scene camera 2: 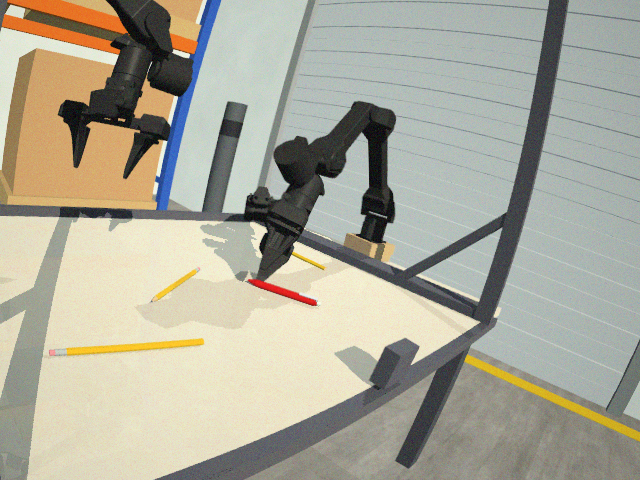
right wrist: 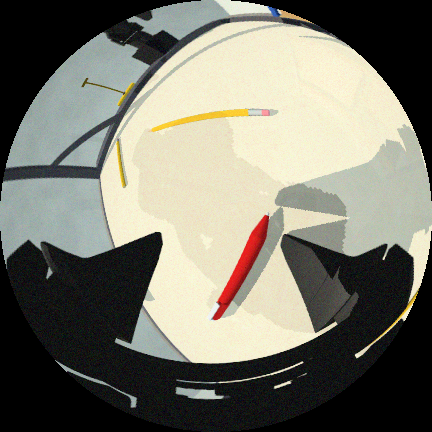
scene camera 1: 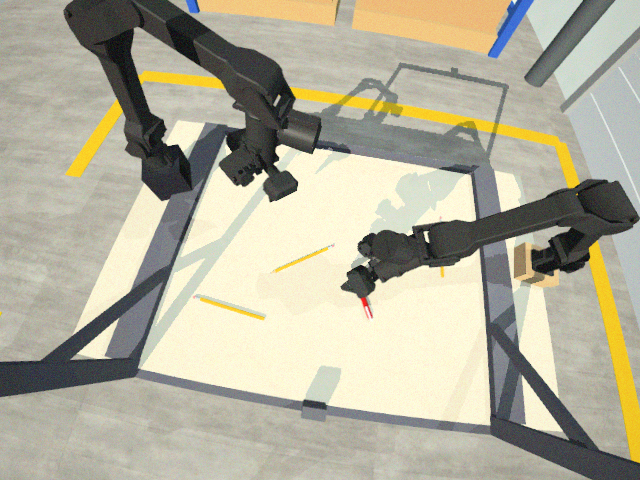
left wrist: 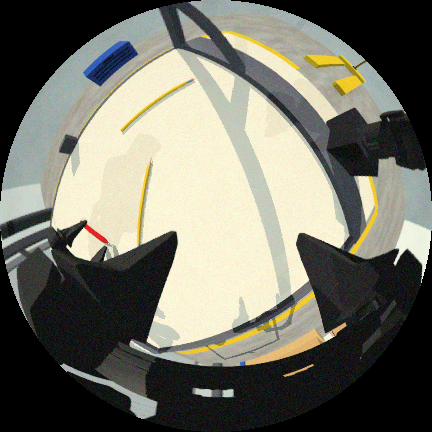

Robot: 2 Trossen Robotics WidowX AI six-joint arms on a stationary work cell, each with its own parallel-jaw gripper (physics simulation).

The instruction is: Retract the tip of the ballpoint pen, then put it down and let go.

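Where they show: left gripper, fingertip midpoint: (scene camera 2: 99, 173) (scene camera 1: 260, 188) (left wrist: 240, 238); right gripper, fingertip midpoint: (scene camera 2: 260, 276) (right wrist: 224, 240) (left wrist: 96, 234); left arm's base at its link origin: (scene camera 1: 160, 161) (left wrist: 368, 140); right arm's base at its link origin: (scene camera 2: 371, 239) (scene camera 1: 542, 262).
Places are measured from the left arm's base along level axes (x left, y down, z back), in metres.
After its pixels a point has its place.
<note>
The red ballpoint pen (scene camera 1: 366, 308) {z -0.433, x -0.500, y 0.092 m} (scene camera 2: 283, 292) {z -0.430, x -0.468, y 0.098 m} (left wrist: 94, 232) {z -0.431, x -0.450, y 0.097 m} (right wrist: 243, 266) {z -0.436, x -0.444, y 0.094 m} lies flat on the pale table top (scene camera 1: 392, 361) {z -0.457, x -0.636, y 0.107 m} (scene camera 2: 232, 392) {z -0.118, x -0.530, y 0.106 m}. In the right wrist view its tapered end points up and a small pale tip shows there; the white clip is at the lower end. My right gripper (scene camera 2: 261, 277) {z -0.417, x -0.427, y 0.081 m} (right wrist: 224, 240) {z -0.417, x -0.427, y 0.081 m} is open and empty, low above the pen, which shows between its fingers in the right wrist view. My left gripper (scene camera 2: 101, 172) {z -0.249, x -0.183, y -0.042 m} (left wrist: 240, 238) {z -0.249, x -0.183, y -0.042 m} is open and empty, high above the table, away from the pen.
One yellow pencil (scene camera 1: 303, 258) {z -0.315, x -0.330, y 0.099 m} (scene camera 2: 175, 285) {z -0.298, x -0.336, y 0.101 m} (left wrist: 143, 200) {z -0.298, x -0.329, y 0.102 m} (right wrist: 200, 118) {z -0.333, x -0.330, y 0.102 m} lies near the table's middle. Another pencil (scene camera 1: 230, 307) {z -0.109, x -0.409, y 0.100 m} (scene camera 2: 134, 346) {z -0.105, x -0.411, y 0.100 m} (left wrist: 155, 102) {z -0.104, x -0.404, y 0.102 m} (right wrist: 121, 162) {z -0.125, x -0.416, y 0.103 m} lies lower left in scene camera 1. A third pencil (scene camera 1: 442, 269) {z -0.676, x -0.458, y 0.100 m} (scene camera 2: 309, 260) {z -0.685, x -0.435, y 0.100 m} is partly hidden by the right arm.
</note>
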